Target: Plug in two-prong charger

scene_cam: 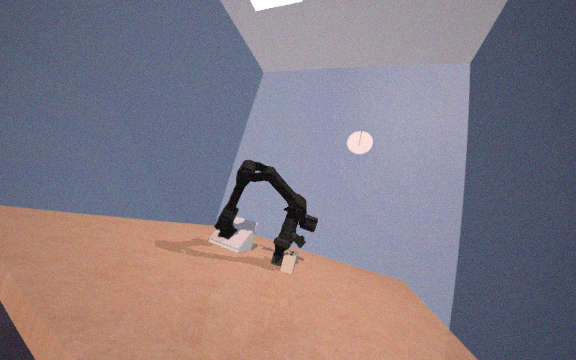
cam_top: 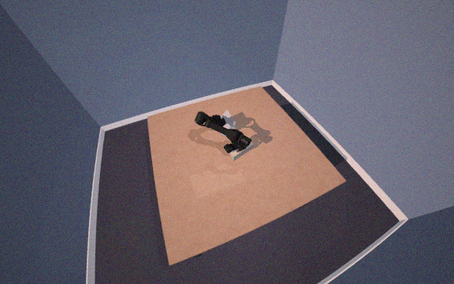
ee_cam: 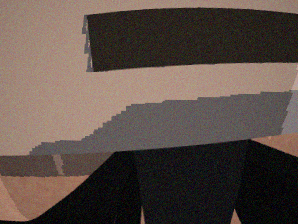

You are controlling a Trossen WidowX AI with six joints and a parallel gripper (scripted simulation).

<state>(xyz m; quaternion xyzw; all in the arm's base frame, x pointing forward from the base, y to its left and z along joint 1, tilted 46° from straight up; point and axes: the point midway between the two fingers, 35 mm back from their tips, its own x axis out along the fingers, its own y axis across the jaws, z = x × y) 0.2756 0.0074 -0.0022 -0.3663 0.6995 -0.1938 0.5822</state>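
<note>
The dark charger lies 20 mm ahead of my gripper tip, 10 mm to the left of it and 10 mm above it.
</note>
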